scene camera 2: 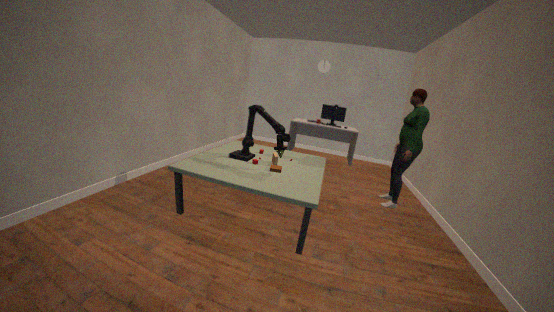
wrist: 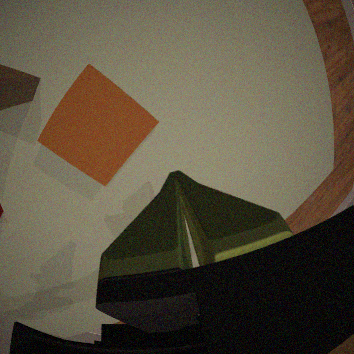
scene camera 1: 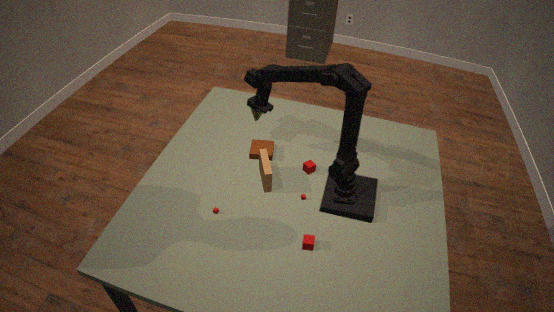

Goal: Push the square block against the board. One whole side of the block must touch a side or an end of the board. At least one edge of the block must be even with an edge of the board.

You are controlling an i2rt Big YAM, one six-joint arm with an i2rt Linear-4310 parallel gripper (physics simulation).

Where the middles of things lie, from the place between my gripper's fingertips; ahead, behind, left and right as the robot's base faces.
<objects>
Now: the square block (wrist: pixel 95 127) 130 mm below my hand, 50 mm to the left of it and 40 mm behind it.
</objects>
